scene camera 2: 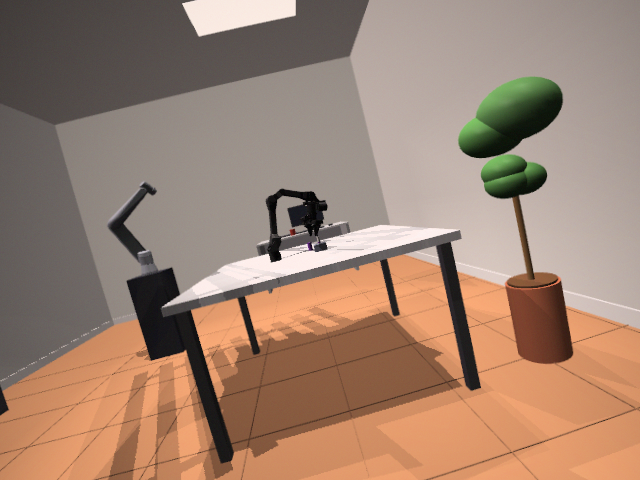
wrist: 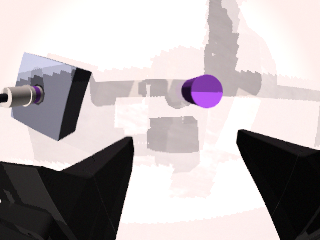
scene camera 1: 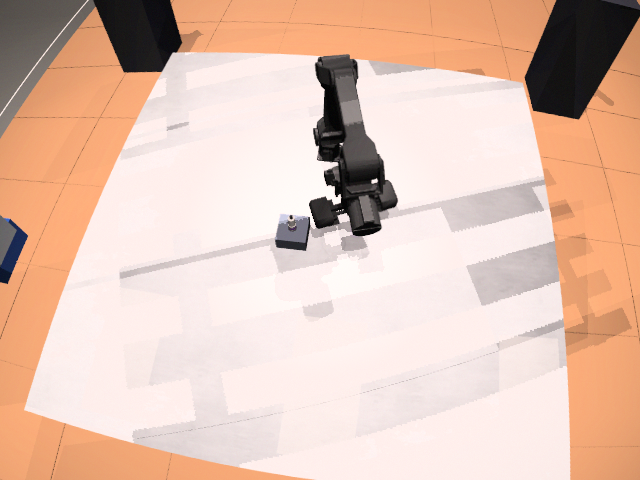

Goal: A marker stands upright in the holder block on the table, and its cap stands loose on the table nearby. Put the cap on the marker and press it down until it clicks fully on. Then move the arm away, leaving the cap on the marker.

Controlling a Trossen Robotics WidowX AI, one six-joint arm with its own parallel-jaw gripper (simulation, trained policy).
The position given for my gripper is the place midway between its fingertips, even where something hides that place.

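Note:
My gripper [scene camera 1: 351, 217] is visible, and also at [wrist: 187, 140]. Along with it, I see a grey holder block [wrist: 72, 110] and a purple cap [wrist: 205, 91].

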